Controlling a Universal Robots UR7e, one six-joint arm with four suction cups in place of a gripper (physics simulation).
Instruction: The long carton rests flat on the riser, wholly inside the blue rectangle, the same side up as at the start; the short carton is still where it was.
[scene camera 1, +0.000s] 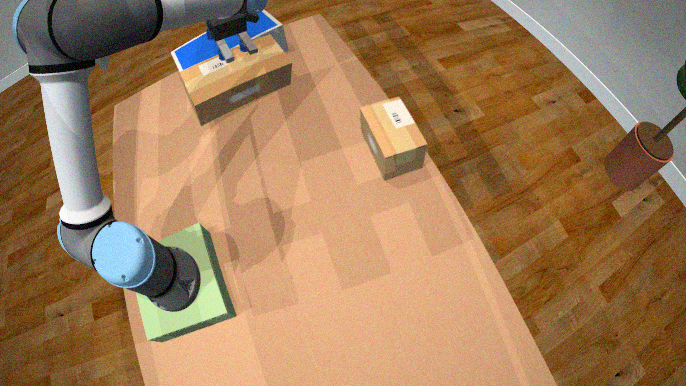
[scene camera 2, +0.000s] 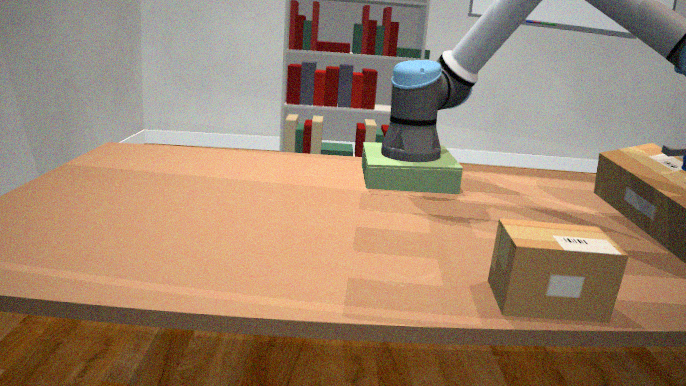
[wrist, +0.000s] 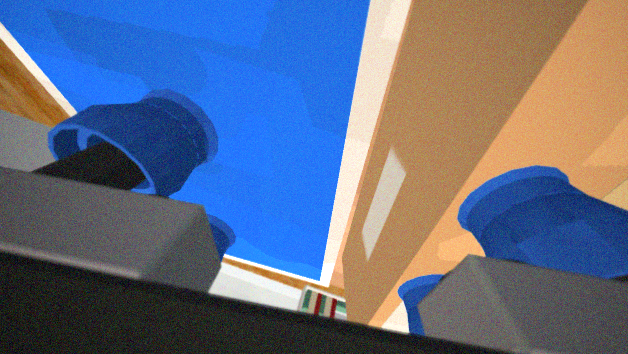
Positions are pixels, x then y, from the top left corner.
long carton: scene camera 1; scene camera 2; wrist 473, 96
riser: scene camera 1; wrist; not seen in scene camera 2 (out of frame)
short carton: scene camera 1 398, 147; scene camera 2 543, 270; not seen in the wrist view (out of frame)
same spot on long carton: (scene camera 2: 636, 181) = (scene camera 1: 237, 87)
same spot on riser: (scene camera 1: 198, 49) = (wrist: 232, 228)
